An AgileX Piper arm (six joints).
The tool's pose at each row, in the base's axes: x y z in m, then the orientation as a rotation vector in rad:
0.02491, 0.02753, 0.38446, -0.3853, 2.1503, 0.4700
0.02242, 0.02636, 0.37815, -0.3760, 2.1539, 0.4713
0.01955, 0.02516, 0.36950, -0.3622, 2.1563, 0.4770
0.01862, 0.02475, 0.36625, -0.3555, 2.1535, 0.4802
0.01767, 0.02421, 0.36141, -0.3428, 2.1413, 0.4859
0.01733, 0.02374, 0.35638, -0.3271, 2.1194, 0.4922
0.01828, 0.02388, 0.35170, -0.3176, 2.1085, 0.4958
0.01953, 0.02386, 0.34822, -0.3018, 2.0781, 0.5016
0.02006, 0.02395, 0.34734, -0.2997, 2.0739, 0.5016
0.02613, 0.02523, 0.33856, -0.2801, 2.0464, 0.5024
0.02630, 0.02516, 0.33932, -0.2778, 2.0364, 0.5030
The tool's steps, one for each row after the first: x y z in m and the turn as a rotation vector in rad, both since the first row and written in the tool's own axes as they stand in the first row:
0.00669, -0.00116, 0.00115, 0.0027, 0.0010, 0.0077
0.01550, -0.00262, 0.00330, 0.0038, -0.0002, 0.0197
0.01873, -0.00320, 0.00423, 0.0039, -0.0045, 0.0248
0.02328, -0.00419, 0.00595, 0.0039, -0.0192, 0.0325
0.02762, -0.00542, 0.00824, 0.0042, -0.0440, 0.0401
0.03089, -0.00660, 0.01151, 0.0046, -0.0566, 0.0453
0.03303, -0.00783, 0.01427, 0.0048, -0.0894, 0.0510
0.03343, -0.00815, 0.01517, 0.0053, -0.0940, 0.0514
0.03703, -0.01133, 0.02478, 0.0107, -0.1250, 0.0587
0.03632, -0.01132, 0.02446, 0.0106, -0.1351, 0.0581

